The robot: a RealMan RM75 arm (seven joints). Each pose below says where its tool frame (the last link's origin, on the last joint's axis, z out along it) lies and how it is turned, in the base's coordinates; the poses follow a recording.
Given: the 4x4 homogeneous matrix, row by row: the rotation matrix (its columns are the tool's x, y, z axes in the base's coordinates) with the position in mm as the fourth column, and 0 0 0 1 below. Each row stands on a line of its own.
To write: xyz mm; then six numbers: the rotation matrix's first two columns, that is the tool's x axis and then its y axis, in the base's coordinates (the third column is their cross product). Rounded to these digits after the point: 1 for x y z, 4 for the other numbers.
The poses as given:
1:
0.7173, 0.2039, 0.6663, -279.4
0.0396, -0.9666, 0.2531, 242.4
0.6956, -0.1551, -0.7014, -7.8
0, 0, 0, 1
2:
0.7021, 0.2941, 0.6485, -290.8
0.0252, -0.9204, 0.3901, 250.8
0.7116, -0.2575, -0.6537, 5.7
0, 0, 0, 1
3:
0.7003, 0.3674, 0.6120, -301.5
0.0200, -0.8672, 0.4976, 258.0
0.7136, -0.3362, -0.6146, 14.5
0, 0, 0, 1
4:
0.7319, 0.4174, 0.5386, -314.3
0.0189, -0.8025, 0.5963, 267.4
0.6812, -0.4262, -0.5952, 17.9
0, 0, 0, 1
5:
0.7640, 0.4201, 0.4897, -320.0
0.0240, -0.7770, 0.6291, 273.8
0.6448, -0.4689, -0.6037, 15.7
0, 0, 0, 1
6:
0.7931, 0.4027, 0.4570, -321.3
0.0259, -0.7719, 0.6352, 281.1
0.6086, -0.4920, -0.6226, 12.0
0, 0, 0, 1
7:
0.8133, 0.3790, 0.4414, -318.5
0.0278, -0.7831, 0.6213, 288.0
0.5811, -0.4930, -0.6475, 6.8
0, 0, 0, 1
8:
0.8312, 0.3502, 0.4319, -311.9
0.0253, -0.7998, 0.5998, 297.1
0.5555, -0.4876, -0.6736, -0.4
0, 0, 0, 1
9:
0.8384, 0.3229, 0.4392, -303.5
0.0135, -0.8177, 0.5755, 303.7
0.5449, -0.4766, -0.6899, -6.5
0, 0, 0, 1
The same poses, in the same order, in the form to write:
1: -279.4, 242.4, -7.8, 0.7173, 0.0396, 0.6956, 0.2039, -0.9666, -0.1551
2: -290.8, 250.8, 5.7, 0.7021, 0.0252, 0.7116, 0.2941, -0.9204, -0.2575
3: -301.5, 258.0, 14.5, 0.7003, 0.0200, 0.7136, 0.3674, -0.8672, -0.3362
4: -314.3, 267.4, 17.9, 0.7319, 0.0189, 0.6812, 0.4174, -0.8025, -0.4262
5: -320.0, 273.8, 15.7, 0.7640, 0.0240, 0.6448, 0.4201, -0.7770, -0.4689
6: -321.3, 281.1, 12.0, 0.7931, 0.0259, 0.6086, 0.4027, -0.7719, -0.4920
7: -318.5, 288.0, 6.8, 0.8133, 0.0278, 0.5811, 0.3790, -0.7831, -0.4930
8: -311.9, 297.1, -0.4, 0.8312, 0.0253, 0.5555, 0.3502, -0.7998, -0.4876
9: -303.5, 303.7, -6.5, 0.8384, 0.0135, 0.5449, 0.3229, -0.8177, -0.4766
